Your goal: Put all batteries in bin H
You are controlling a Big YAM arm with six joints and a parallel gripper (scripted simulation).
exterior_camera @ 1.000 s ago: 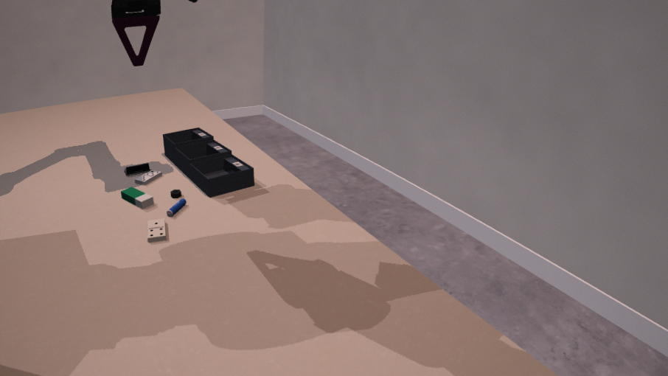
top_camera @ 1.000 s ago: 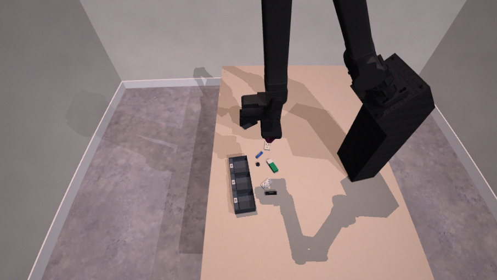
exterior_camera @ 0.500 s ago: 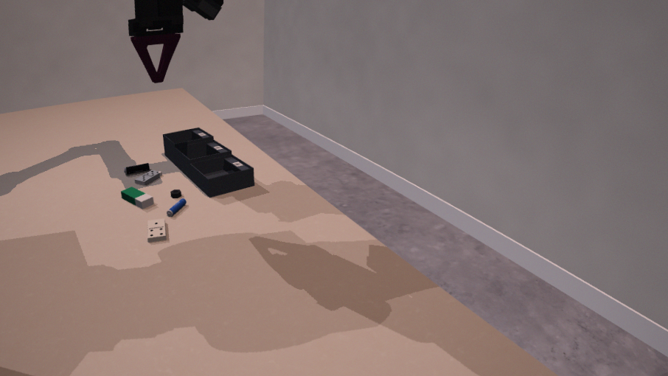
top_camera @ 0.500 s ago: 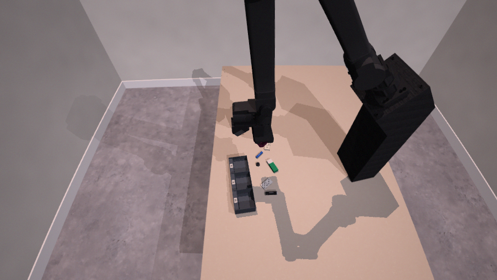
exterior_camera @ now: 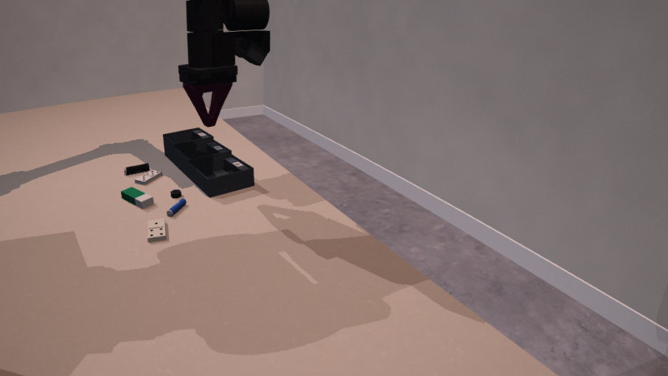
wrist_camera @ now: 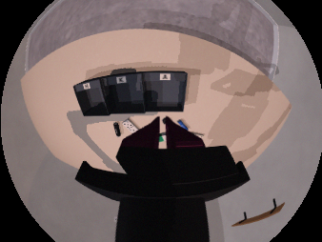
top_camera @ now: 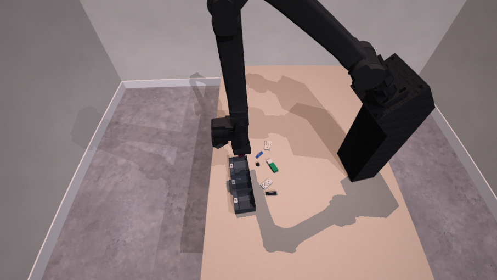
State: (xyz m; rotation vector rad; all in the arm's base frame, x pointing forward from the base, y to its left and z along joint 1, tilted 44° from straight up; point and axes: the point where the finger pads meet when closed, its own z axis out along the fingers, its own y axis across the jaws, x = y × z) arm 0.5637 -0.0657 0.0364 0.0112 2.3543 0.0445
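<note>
The three joined black bins lies 90 mm below my hand, 80 mm to the left of it and 10 mm ahead of it. Round my hand: blue battery: 110 mm below, 90 mm behind, 60 mm to the right; then black button cell: 110 mm below, 70 mm behind, 10 mm to the right; then green-and-white eraser: 130 mm behind, 110 mm below.
</note>
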